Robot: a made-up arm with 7 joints.
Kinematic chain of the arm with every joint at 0, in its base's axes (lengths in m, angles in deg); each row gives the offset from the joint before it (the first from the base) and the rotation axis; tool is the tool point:
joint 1: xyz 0 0 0.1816 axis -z
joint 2: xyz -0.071 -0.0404 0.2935 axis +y
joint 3: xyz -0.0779 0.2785 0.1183 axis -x
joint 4: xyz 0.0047 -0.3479 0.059 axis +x
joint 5: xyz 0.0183 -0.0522 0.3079 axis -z
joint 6: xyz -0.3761 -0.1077 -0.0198 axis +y
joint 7: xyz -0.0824 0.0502 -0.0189 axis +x
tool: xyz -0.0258 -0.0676 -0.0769
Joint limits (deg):
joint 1: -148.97..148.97
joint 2: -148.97..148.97
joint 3: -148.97..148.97
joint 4: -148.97..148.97
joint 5: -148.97..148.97
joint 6: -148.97..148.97
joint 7: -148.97..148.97
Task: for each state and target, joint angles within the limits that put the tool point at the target. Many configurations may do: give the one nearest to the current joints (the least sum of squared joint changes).
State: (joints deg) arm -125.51 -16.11 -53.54 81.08 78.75 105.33 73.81
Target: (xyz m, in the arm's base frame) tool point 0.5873 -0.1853 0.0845
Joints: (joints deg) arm -115.36 -0.07 -59.35 94.71 53.35 101.56 63.26
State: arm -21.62 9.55 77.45 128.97 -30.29 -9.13 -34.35
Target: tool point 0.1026 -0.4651 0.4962
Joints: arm -52.70 -2.86 51.75 119.80 -51.03 -1.14 -41.02
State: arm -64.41 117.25 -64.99 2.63 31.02 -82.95 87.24
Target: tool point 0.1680 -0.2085 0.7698
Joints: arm -76.65 92.22 -57.85 22.49 13.81 -108.32 74.20
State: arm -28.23 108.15 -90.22 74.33 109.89 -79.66 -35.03
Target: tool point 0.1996 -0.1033 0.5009
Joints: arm -44.45 112.26 -64.98 38.97 110.11 -74.87 -36.36
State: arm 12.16 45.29 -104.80 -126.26 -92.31 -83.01 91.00
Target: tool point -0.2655 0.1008 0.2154
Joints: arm 14.50 34.56 -130.40 -86.82 -98.75 -71.63 92.68
